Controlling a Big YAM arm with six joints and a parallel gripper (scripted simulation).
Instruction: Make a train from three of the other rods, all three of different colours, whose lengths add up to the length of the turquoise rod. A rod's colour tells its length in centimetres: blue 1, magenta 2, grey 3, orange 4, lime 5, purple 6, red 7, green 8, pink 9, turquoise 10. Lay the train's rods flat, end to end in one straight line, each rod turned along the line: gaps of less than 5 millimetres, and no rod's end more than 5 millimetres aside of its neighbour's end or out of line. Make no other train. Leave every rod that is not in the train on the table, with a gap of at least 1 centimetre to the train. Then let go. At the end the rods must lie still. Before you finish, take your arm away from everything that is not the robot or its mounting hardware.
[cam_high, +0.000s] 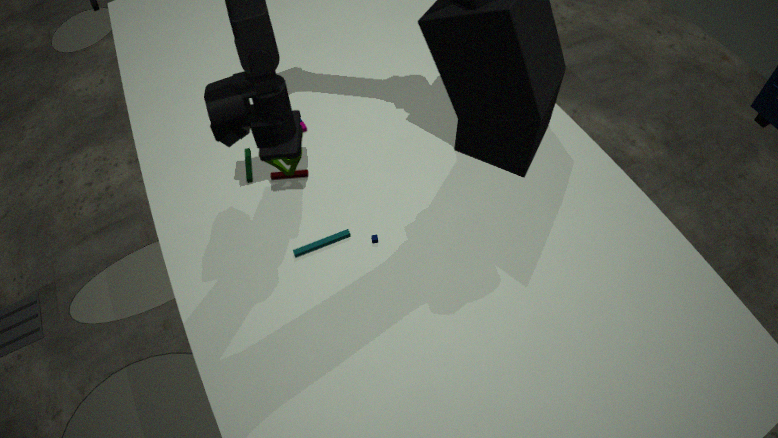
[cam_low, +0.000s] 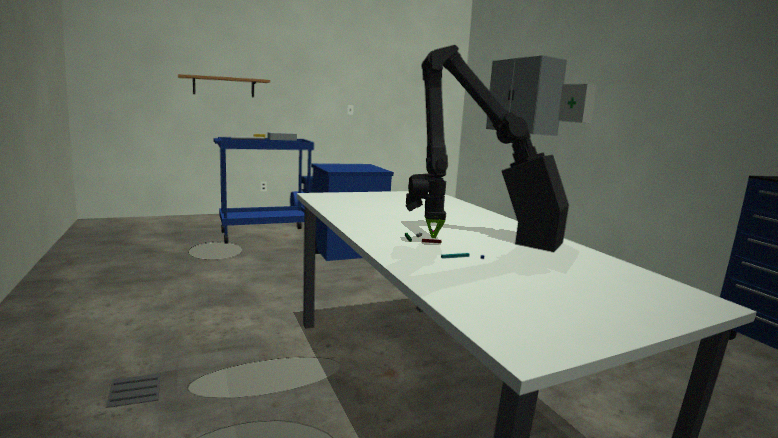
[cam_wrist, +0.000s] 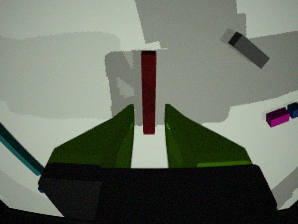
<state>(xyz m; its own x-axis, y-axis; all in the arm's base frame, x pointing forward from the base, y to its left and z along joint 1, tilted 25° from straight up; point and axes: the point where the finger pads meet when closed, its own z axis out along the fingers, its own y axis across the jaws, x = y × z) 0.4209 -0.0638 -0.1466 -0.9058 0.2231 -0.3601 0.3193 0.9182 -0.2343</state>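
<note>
Now: hand 2 cm above the red rod. From my hand the other things lie so: green rod 7 cm ahead, 6 cm to the right, 2 cm below; then magenta rod 6 cm behind, 11 cm to the right, 2 cm below; then grey rod 2 cm ahead, 8 cm to the right, 2 cm below.
</note>
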